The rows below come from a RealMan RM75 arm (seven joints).
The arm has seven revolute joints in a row. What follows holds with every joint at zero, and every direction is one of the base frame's. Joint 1 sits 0.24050 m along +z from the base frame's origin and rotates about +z. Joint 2 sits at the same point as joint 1 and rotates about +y. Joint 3 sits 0.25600 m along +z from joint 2 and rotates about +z. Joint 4 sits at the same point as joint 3 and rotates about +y. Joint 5 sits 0.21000 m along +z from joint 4 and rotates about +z. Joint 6 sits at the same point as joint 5 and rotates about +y. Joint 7 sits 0.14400 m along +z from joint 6 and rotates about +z. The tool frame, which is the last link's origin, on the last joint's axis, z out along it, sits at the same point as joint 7; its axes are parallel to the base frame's.
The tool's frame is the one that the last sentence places.
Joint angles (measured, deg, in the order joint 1, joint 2, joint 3, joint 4, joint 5, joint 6, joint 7), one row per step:
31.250 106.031 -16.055 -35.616 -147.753 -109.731 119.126
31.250 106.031 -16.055 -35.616 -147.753 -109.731 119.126
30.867 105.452 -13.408 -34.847 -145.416 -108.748 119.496
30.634 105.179 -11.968 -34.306 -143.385 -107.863 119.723
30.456 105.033 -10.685 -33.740 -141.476 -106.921 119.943
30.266 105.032 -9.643 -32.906 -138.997 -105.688 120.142
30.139 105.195 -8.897 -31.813 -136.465 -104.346 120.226
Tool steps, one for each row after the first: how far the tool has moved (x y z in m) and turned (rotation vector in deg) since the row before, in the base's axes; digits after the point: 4 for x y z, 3 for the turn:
0.0000 0.0000 0.0000 0.000 0.000 0.000
0.0012 0.0042 0.0068 4.346 2.278 -1.200
0.0001 0.0037 0.0040 3.084 1.596 -0.620
-0.0001 0.0036 0.0030 2.835 1.538 -0.613
-0.0007 0.0043 0.0018 3.052 1.908 -0.598
-0.0012 0.0043 -0.0003 2.732 2.054 -0.527

